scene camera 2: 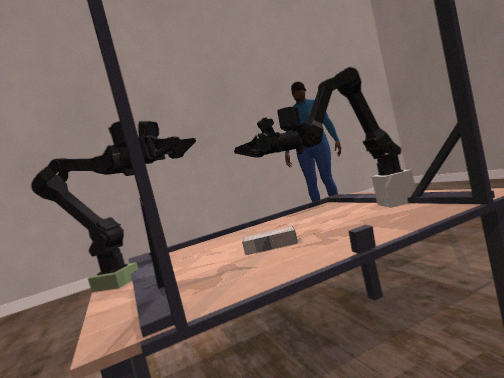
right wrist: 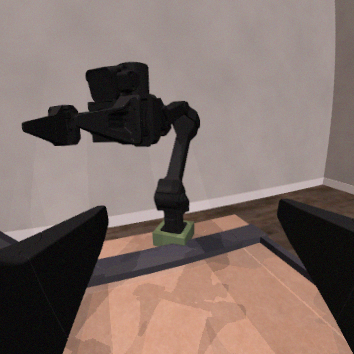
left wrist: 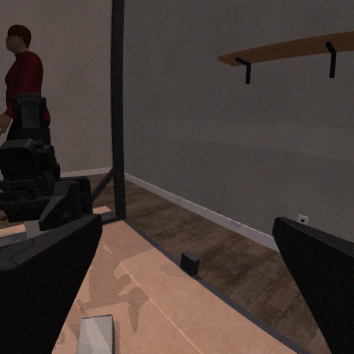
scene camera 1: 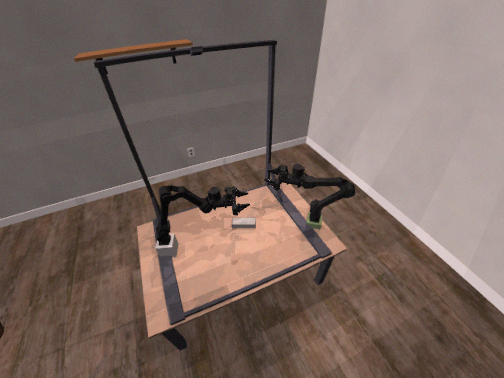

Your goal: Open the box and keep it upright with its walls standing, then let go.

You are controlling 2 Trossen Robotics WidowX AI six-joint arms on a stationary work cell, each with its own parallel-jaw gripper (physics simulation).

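Where they show: left gripper, between the fingertips: (scene camera 2: 187,139) (right wrist: 45,123) (left wrist: 189,224) (scene camera 1: 265,174); right gripper, between the fingertips: (scene camera 2: 234,150) (right wrist: 193,210) (scene camera 1: 249,198); left arm's base, origin of its link: (scene camera 2: 113,270) (right wrist: 173,226) (scene camera 1: 314,218); right arm's base, origin of its link: (scene camera 2: 390,173) (scene camera 1: 164,240).
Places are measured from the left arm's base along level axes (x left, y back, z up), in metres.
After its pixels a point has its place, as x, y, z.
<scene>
The box (scene camera 1: 244,223) {0.154, -0.458, -0.004} (scene camera 2: 270,240) {0.105, -0.478, -0.017} (left wrist: 96,334) {0.140, -0.504, -0.002} is a small, long grey block with a flat pale top and darker sides. It looks closed and lies on the table. It does not show in the right wrist view. My right gripper (scene camera 1: 247,199) {0.179, -0.411, 0.268} (scene camera 2: 237,150) {0.179, -0.411, 0.268} is open and empty, high above the table and over the box's far side in scene camera 1. My left gripper (scene camera 1: 268,176) {0.000, -0.351, 0.317} (scene camera 2: 189,145) {0.000, -0.351, 0.317} (left wrist: 189,224) {0.000, -0.351, 0.317} is open and empty, raised beyond the box to its upper right in scene camera 1. Neither gripper touches the box.
The wooden table (scene camera 1: 215,280) {0.565, -0.512, -0.044} (scene camera 2: 310,275) {-0.149, -0.620, -0.044} has dark rails and a tall black frame (scene camera 1: 270,100) {-0.292, -0.394, 0.671} (scene camera 2: 116,90) {-0.329, -0.406, 0.383}. The left arm stands on a green base (scene camera 1: 314,223) {0.043, 0.001, 0.000} (scene camera 2: 112,279) {-0.050, -0.035, -0.014}, the right arm on a white base (scene camera 1: 167,247) {0.496, -0.829, 0.065} (scene camera 2: 394,189) {0.403, -0.864, 0.015}. A person (scene camera 2: 311,120) stands behind the table.
</scene>
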